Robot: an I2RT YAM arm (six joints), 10 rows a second.
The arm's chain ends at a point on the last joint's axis. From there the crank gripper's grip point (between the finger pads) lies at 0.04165 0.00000 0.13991 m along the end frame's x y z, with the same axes.
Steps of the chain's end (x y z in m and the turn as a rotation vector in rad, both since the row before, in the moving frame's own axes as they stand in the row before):
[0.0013, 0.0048, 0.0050, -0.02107, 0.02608, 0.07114]
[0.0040, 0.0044, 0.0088, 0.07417, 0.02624, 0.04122]
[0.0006, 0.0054, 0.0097, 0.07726, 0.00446, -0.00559]
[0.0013, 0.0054, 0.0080, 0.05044, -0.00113, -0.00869]
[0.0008, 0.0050, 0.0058, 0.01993, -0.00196, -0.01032]
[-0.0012, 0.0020, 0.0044, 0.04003, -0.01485, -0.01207]
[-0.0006, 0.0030, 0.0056, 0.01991, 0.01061, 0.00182]
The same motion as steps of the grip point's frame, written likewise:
[0.0047, 0.0108, 0.0038, -0.02107, 0.02608, 0.07114]
[0.0078, -0.0041, 0.0073, 0.07417, 0.02624, 0.04122]
[0.0012, -0.0056, 0.0091, 0.07726, 0.00446, -0.00559]
[0.0011, -0.0020, 0.0079, 0.05044, -0.00113, -0.00869]
[0.0005, 0.0018, 0.0058, 0.01993, -0.00196, -0.01032]
[-0.0033, -0.0041, 0.0049, 0.04003, -0.01485, -0.01207]
[0.0009, 0.0003, 0.0051, 0.01991, 0.01061, 0.00182]

